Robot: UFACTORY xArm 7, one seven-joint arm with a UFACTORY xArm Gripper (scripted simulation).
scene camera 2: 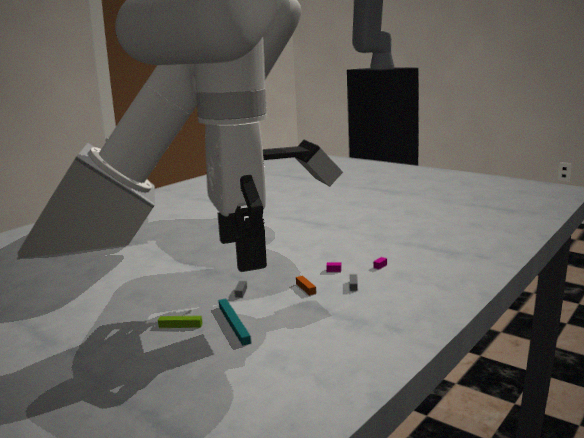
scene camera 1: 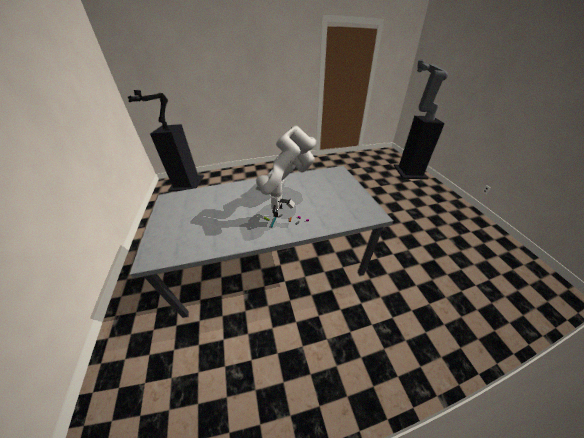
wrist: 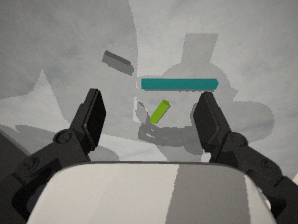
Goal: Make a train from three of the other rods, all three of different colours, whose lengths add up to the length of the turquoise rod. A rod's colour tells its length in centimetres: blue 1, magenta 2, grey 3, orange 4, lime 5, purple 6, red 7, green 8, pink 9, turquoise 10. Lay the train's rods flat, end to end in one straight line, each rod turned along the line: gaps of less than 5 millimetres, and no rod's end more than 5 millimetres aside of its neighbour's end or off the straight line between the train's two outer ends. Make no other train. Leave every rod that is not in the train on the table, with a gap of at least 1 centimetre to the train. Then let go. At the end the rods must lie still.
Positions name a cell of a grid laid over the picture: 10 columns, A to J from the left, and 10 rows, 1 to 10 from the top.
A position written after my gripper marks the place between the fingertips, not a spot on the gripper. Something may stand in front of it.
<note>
I see my gripper (scene camera 2: E6) and a turquoise rod (wrist: E4).
My gripper also shows in the wrist view (wrist: F5).
</note>
